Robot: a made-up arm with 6 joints.
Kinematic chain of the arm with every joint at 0, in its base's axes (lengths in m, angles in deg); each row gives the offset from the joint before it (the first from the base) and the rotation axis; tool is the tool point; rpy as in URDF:
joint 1: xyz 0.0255 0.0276 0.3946 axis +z
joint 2: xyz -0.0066 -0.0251 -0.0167 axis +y
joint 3: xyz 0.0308 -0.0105 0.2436 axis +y
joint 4: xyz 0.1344 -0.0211 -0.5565 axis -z
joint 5: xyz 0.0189 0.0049 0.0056 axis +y
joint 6: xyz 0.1 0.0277 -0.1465 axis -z
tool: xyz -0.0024 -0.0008 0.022 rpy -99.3 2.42 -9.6
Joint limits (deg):
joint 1: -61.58..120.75
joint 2: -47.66..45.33
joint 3: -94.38..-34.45
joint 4: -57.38..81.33
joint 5: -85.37..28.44
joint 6: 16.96..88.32
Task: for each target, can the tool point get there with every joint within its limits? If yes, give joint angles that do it. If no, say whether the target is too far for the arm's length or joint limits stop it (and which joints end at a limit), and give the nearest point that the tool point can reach.
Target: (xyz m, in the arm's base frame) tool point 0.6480 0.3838 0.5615
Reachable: yes | joints 44.05 3.64 -65.64 56.14 -31.40 77.32
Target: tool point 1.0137 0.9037 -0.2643
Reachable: no: too far | nearest point 0.6177 0.5527 0.1059 | short by 0.646 m
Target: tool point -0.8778 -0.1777 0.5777
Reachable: no: joint limits stop it (at a limit: joint 1, joint 3, joint 4, joint 6) | nearest point -0.2761 0.3189 0.6592 | short by 0.784 m
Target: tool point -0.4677 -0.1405 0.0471
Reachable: no: joint limits stop it (at a limit: joint 1, joint 2, joint 3, joint 4, joint 6) | nearest point -0.2152 0.2164 -0.0262 | short by 0.443 m
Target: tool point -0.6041 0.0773 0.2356
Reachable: no: joint limits stop it (at a limit: joint 1, joint 3, joint 4, joint 6) | nearest point -0.3003 0.3617 0.2014 | short by 0.418 m
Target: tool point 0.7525 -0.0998 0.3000
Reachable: yes | joints -12.30 27.45 -67.41 -18.64 -32.53 80.26
